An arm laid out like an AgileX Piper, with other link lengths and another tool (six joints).
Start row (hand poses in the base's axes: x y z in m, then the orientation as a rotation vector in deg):
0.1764 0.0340 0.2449 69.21 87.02 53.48
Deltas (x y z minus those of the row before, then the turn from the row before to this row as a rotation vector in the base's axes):
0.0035 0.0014 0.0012 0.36 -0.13 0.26
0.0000 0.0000 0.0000 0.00 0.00 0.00
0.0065 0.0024 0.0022 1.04 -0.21 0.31
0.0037 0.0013 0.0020 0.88 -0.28 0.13
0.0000 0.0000 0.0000 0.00 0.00 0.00
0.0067 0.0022 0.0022 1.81 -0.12 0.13
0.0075 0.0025 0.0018 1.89 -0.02 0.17
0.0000 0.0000 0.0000 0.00 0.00 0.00
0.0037 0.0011 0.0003 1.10 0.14 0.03
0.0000 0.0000 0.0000 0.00 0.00 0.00
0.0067 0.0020 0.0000 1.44 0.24 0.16
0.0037 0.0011 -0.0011 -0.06 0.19 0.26
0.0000 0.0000 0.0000 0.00 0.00 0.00
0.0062 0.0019 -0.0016 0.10 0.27 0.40
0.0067 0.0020 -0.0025 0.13 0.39 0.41
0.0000 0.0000 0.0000 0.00 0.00 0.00
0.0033 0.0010 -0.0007 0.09 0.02 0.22
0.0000 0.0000 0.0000 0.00 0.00 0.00
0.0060 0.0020 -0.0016 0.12 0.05 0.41
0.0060 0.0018 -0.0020 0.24 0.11 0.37
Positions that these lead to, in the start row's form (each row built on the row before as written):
0.1799 0.0354 0.2461 69.21 87.00 54.02
0.1799 0.0354 0.2461 69.21 87.00 54.02
0.1864 0.0378 0.2483 69.61 86.74 55.22
0.1901 0.0391 0.2503 69.97 86.34 56.20
0.1901 0.0391 0.2503 69.97 86.34 56.20
0.1968 0.0413 0.2525 71.08 85.75 57.90
0.2043 0.0438 0.2543 72.29 85.22 59.65
0.2043 0.0438 0.2543 72.29 85.22 59.65
0.2080 0.0449 0.2546 73.14 84.96 60.55
0.2080 0.0449 0.2546 73.14 84.96 60.55
0.2147 0.0469 0.2546 74.21 84.75 61.78
0.2184 0.0480 0.2535 74.14 85.12 61.80
0.2184 0.0480 0.2535 74.14 85.12 61.80
0.2246 0.0499 0.2519 74.16 85.60 62.01
0.2313 0.0519 0.2494 74.28 86.17 62.19
0.2313 0.0519 0.2494 74.28 86.17 62.19
0.2346 0.0529 0.2487 74.22 86.33 62.40
0.2346 0.0529 0.2487 74.22 86.33 62.40
0.2406 0.0549 0.2471 74.08 86.65 62.74
0.2466 0.0567 0.2451 74.09 86.94 63.13

